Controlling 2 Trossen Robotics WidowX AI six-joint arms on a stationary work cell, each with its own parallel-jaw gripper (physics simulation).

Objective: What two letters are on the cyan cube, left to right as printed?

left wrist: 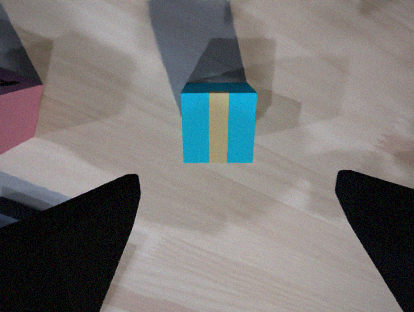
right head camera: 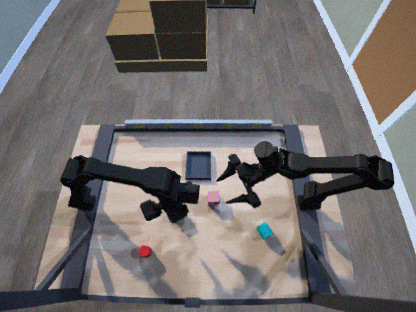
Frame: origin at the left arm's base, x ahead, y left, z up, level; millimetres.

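Seen in the pictures: left gripper, fingertip midpoint: (left wrist: 236,182); right gripper, fingertip midpoint: (right head camera: 221,191); left arm's base, origin of the base link: (right head camera: 87,202); right arm's base, origin of the base link: (right head camera: 306,202).
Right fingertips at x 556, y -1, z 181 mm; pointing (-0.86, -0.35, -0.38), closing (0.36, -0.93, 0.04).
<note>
Offsets run from my right fingertips to a thing's top centre.
A cyan cube (right head camera: 264,230) (left wrist: 195,128) stands on the table at the right in the head view. In the left wrist view one face has a vertical tan stripe and a thin, dark second face shows above it; no letters are readable on either. My left gripper (left wrist: 236,182) is open, its fingertips spread with the cube beyond them, between their lines; its fingertips are hard to make out in the head view. My right gripper (right head camera: 223,191) is open, its fingers pointing left, up and left of the cyan cube in the picture.
A pink cube @[dx -24, dy +35, dz -155 mm] (right head camera: 213,197) (left wrist: 18,115) with a yellow stripe appears close to the right fingertips; a partial dark mark shows on it in the wrist view. A dark tray @[dx -92, dy +191, dz -182 mm] (right head camera: 186,166) lies behind it. A red cylinder @[dx -279, dy -181, dz -155 mm] (right head camera: 145,251) stands at the lower left.
</note>
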